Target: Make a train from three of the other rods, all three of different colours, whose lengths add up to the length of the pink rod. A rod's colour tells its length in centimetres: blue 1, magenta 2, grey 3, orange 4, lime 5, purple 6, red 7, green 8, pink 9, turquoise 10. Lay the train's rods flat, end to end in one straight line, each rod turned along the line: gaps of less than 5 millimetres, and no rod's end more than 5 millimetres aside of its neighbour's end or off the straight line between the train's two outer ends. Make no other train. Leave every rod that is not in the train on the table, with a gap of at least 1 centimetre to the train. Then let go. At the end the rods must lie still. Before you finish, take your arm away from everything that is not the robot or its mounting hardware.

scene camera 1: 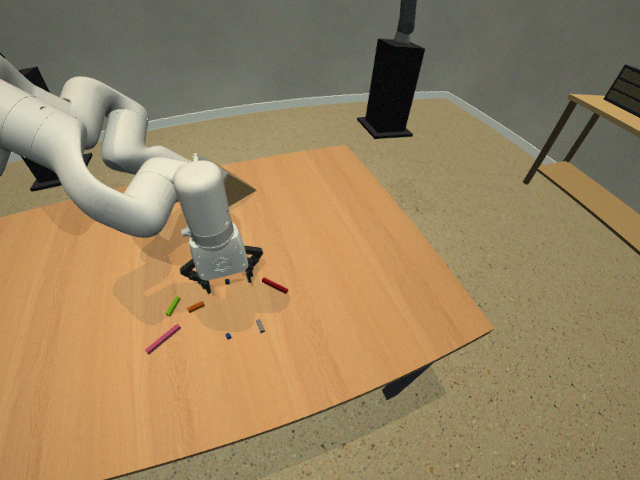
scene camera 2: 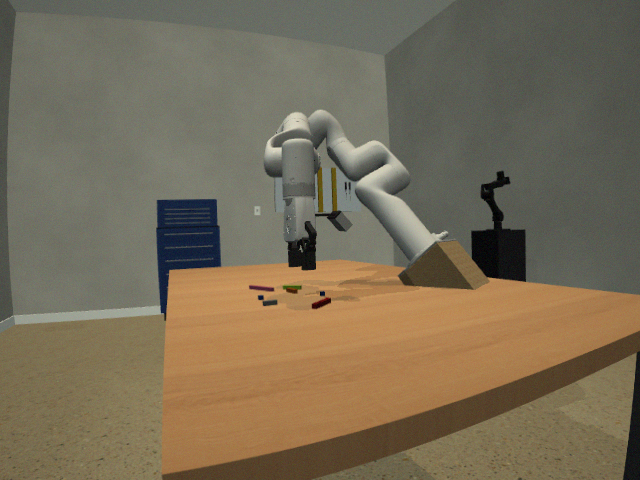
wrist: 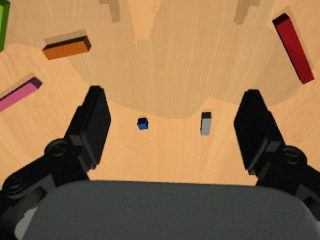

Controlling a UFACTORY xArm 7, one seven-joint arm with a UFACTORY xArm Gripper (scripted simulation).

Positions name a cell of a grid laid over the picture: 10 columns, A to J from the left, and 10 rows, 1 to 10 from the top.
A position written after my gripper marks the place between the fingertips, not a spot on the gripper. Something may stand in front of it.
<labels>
my gripper: scene camera 1 D6; scene camera 2 E6; wrist F5
</labels>
